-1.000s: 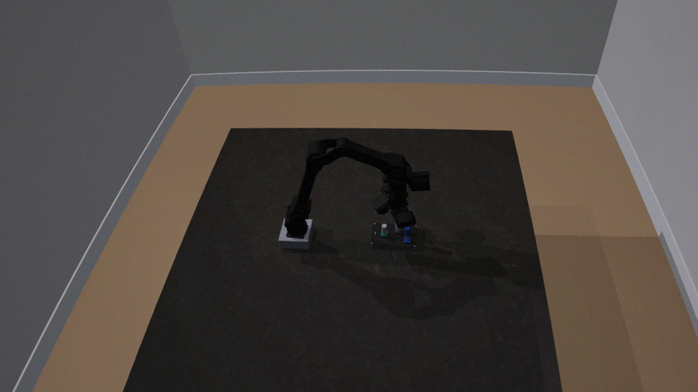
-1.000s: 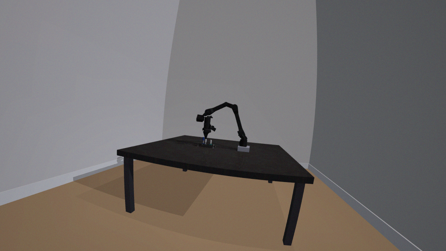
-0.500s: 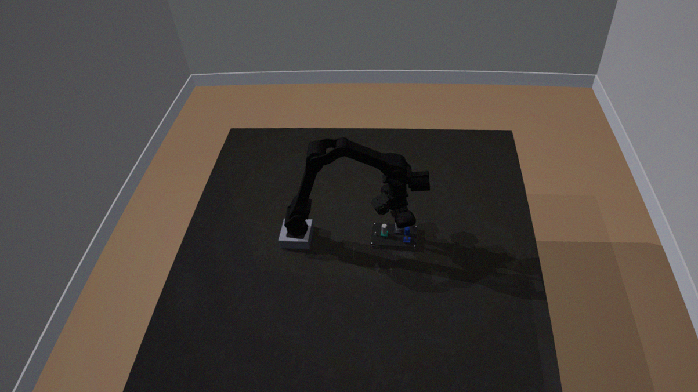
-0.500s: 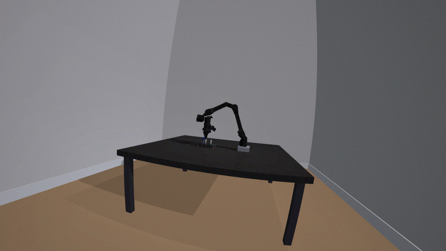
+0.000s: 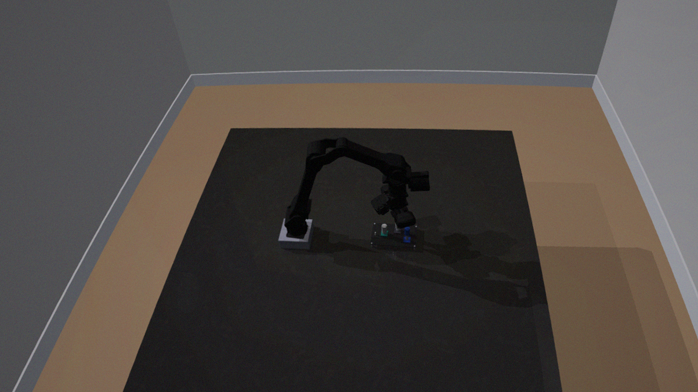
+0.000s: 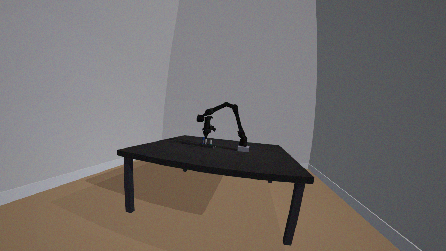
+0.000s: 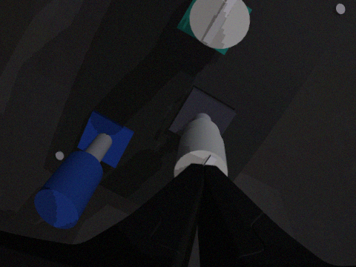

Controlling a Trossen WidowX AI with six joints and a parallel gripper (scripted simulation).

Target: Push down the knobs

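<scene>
The white knob is 10 mm below my gripper tip.
</scene>
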